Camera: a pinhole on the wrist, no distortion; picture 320 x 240 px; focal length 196.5 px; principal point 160.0 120.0 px. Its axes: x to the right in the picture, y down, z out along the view. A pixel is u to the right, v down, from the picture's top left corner.
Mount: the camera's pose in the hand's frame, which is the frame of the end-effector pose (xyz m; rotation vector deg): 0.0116 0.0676 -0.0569 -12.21 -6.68 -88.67
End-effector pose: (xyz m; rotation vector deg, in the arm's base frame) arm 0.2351 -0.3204 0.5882 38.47 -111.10 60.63
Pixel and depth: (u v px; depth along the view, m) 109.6 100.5 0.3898
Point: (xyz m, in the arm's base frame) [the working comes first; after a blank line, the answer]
In the camera's frame: -0.1000 -0.0387 0.3898

-0.0676 -0.4571 0.3792
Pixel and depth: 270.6 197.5 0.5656
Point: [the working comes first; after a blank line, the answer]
In the camera's frame: 0.3183 0.2231 0.5656

-0.0370 -0.8723 0.6973
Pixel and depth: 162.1 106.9 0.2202
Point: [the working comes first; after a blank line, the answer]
In the camera's frame: 0.0024 -0.0147 0.2202

0.0831 -0.4017 0.4978
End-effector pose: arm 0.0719 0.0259 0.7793 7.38 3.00 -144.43
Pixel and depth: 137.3 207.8 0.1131
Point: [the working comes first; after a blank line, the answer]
In the camera's frame: -0.0131 0.0505 0.1131

0.0732 -0.1019 0.8186
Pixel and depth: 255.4 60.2 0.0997
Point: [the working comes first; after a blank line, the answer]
In the camera's frame: 0.0484 -0.0303 0.0997

0.1008 -0.0042 0.8323
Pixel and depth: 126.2 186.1 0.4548
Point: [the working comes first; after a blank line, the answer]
In the camera's frame: -0.0782 0.1530 0.4548

0.0287 -0.3036 1.1167
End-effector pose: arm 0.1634 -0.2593 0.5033 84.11 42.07 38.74
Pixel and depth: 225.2 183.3 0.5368
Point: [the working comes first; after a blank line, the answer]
In the camera's frame: 0.1781 0.1729 0.5368

0.6868 -0.3926 0.4910
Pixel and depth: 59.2 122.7 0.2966
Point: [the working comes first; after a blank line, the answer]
In the camera's frame: -0.1521 0.0041 0.2966

0.3499 -0.3596 0.7751
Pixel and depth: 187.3 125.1 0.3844
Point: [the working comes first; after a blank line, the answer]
In the camera's frame: 0.0534 0.0100 0.3844

0.4531 -0.4272 0.5886
